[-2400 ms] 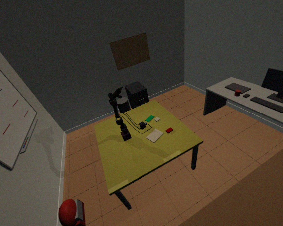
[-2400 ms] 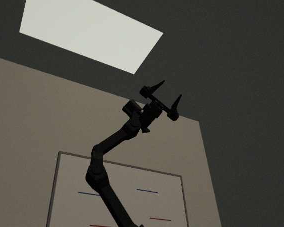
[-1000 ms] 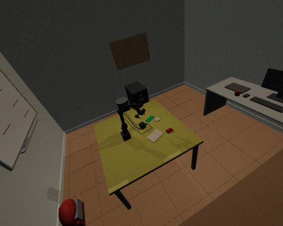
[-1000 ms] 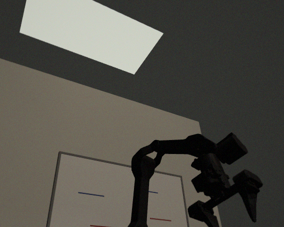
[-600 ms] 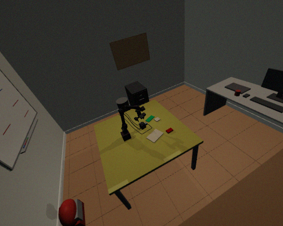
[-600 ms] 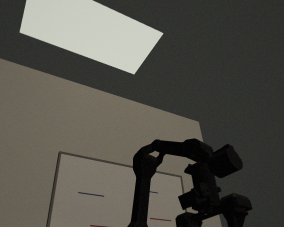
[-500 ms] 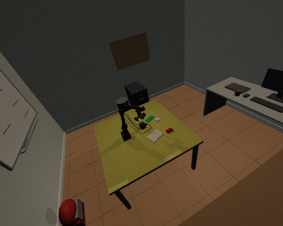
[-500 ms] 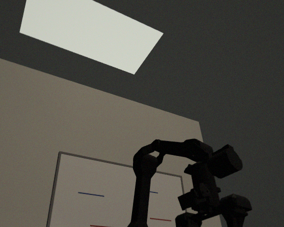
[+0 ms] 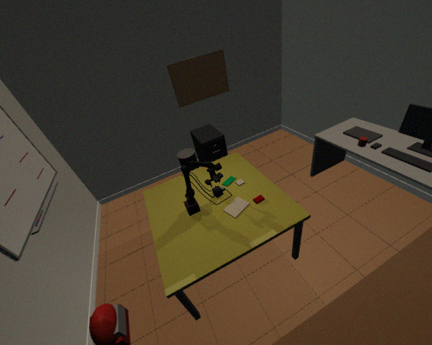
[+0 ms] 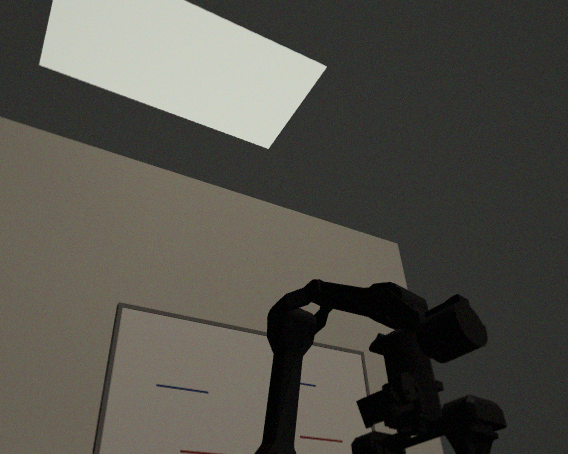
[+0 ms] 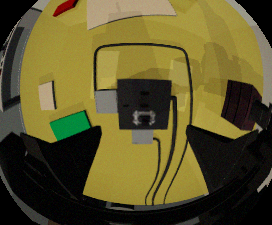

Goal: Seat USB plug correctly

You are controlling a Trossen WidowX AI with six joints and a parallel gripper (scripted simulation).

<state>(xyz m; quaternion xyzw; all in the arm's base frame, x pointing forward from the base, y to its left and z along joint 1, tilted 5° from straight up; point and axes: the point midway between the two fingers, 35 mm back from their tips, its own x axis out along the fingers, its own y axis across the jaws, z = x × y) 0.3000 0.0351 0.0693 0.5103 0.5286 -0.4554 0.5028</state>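
My gripper tip is 10 mm to the right of the pale grey socket and 60 mm above it. The rest, counted from my gripper tip: red block (270 mm ahead, 340 mm to the right, 120 mm below); green card (190 mm ahead, 90 mm to the left, 120 mm below).
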